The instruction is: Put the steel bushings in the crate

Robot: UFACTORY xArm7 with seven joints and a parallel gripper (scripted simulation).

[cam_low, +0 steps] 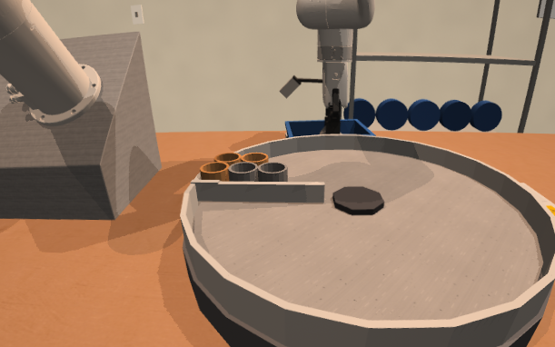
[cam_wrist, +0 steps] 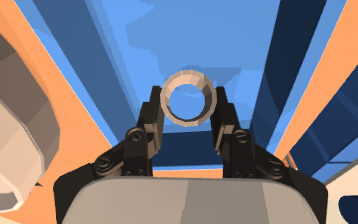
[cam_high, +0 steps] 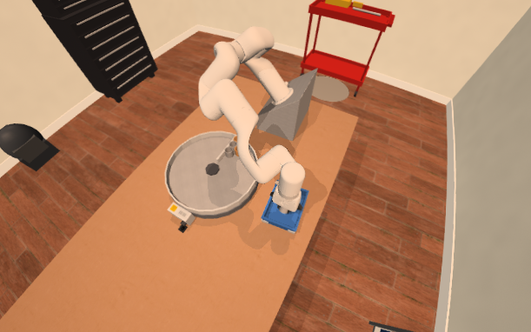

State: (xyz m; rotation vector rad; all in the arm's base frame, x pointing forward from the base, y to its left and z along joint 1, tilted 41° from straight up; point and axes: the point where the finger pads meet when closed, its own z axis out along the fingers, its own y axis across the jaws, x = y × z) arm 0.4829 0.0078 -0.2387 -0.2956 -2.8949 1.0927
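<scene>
Now: the blue crate 10 mm behind my hand and 30 mm below it. The rest, counted from my hand: round grey turning table (60 mm behind, 360 mm to the right).
</scene>
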